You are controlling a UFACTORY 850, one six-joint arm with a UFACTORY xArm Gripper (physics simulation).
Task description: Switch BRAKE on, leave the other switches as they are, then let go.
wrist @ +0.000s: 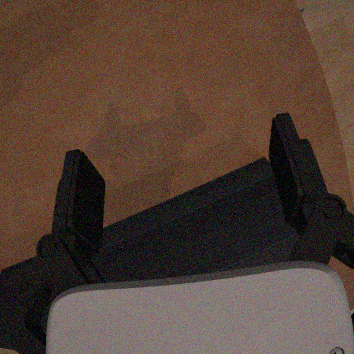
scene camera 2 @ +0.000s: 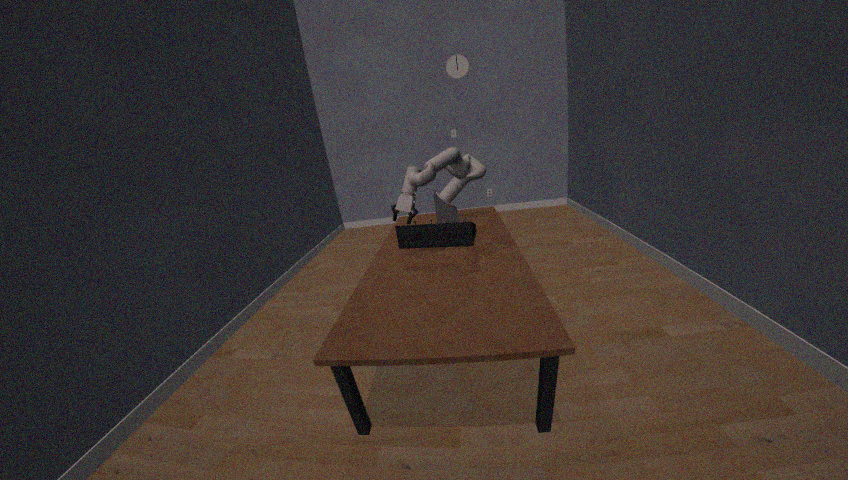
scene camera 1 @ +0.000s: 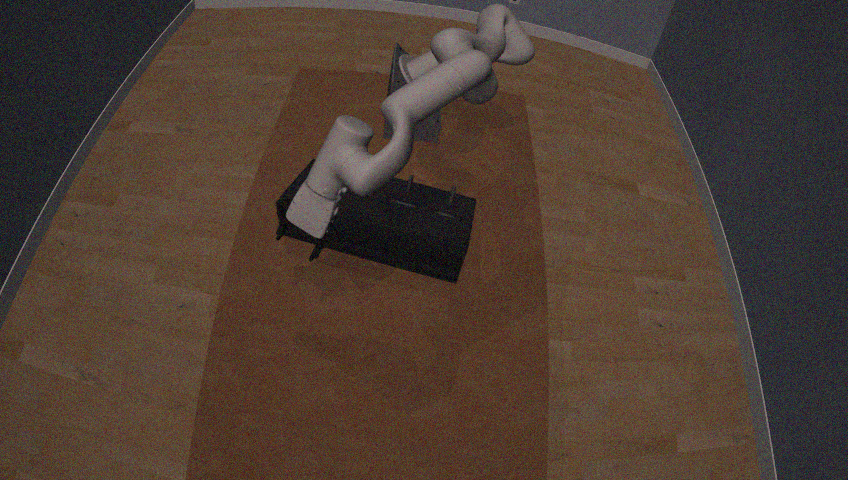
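Note:
A black switch box (scene camera 1: pixel 410 237) (scene camera 2: pixel 436 235) (wrist: pixel 200 220) stands on the table. Two thin upright levers show on its right part in scene camera 1, one lever (scene camera 1: pixel 410 182) nearer its middle and another lever (scene camera 1: pixel 452 193) near its right end. Their labels are too dark to read, so I cannot tell which switch is BRAKE. My gripper (scene camera 1: pixel 297 245) (scene camera 2: pixel 401 220) (wrist: pixel 178 148) is open and empty. It hangs over the left end of the box, with its fingertips by the long edge away from the arm's base. The arm and gripper hide the box's left part in scene camera 1.
The brown table (scene camera 1: pixel 368 380) (scene camera 2: pixel 446 309) carries the box. A grey base plate (scene camera 1: pixel 425 127) (scene camera 2: pixel 446 209) stands behind it, where the white arm (scene camera 1: pixel 440 83) (scene camera 2: pixel 443 160) is mounted. The arm reaches across the back of the box.

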